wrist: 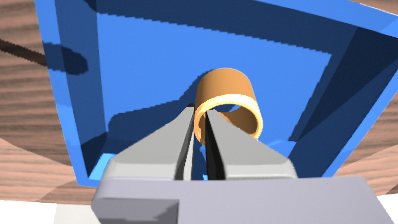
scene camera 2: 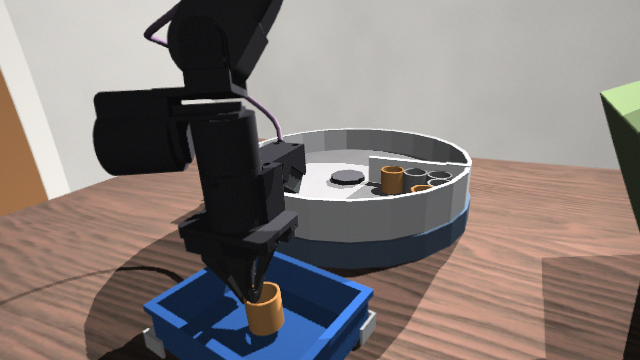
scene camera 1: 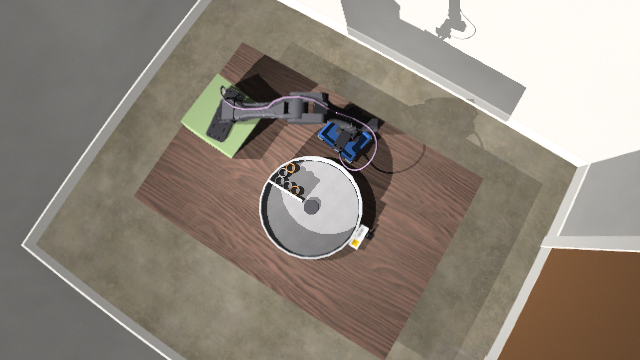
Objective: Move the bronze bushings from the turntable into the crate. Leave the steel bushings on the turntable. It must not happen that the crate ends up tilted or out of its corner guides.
Scene:
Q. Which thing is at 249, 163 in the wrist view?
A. My gripper.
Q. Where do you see a turntable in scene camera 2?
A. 335, 174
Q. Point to a blue crate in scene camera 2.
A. At 312, 298

